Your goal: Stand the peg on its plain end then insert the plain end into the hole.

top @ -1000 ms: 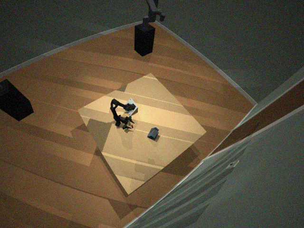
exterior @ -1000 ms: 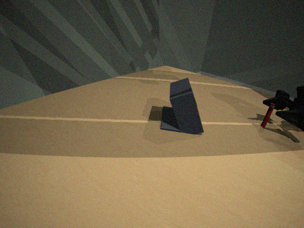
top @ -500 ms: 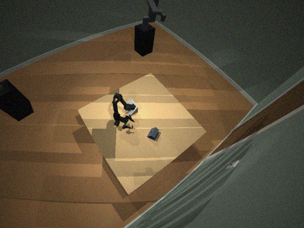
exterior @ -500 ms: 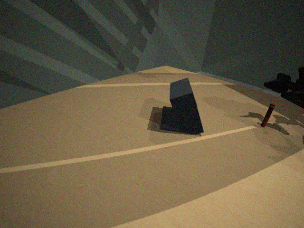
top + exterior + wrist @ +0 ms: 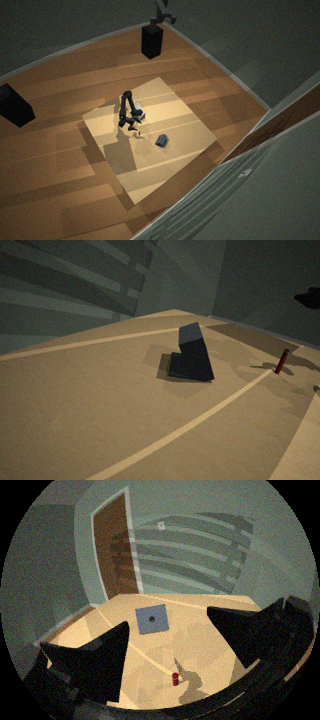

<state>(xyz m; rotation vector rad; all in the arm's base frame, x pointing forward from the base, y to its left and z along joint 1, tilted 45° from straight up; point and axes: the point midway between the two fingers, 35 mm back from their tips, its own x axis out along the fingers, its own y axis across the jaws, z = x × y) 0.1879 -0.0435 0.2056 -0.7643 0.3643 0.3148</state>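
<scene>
Right now my gripper tip is 17 cm above the red peg and 1 cm past it. Round my gripper tip: sloped panel 22 cm ahead, 18 cm below, 14 cm to the left.
</scene>
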